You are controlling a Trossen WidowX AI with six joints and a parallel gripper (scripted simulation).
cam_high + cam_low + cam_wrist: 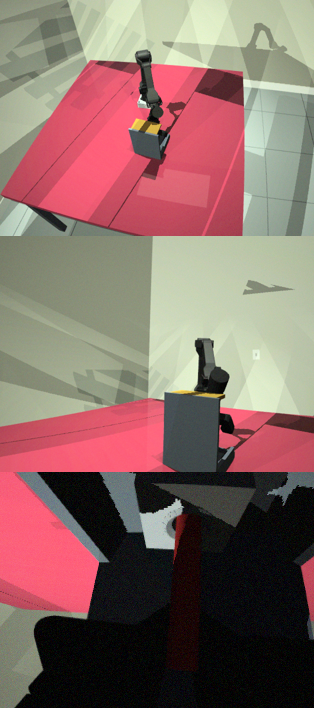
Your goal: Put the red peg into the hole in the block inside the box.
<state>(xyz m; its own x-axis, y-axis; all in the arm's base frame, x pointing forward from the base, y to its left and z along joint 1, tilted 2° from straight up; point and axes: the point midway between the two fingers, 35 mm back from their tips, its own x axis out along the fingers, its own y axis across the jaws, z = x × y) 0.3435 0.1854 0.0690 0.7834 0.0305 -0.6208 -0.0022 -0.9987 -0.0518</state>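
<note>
Right now the red peg is 3 cm behind my gripper tip and 1 cm below it. Round my gripper tip: yellow roof (2 cm behind, 1 cm to the left, 13 cm above); back wall (2 cm ahead, 1 cm to the left, 3 cm above).
</note>
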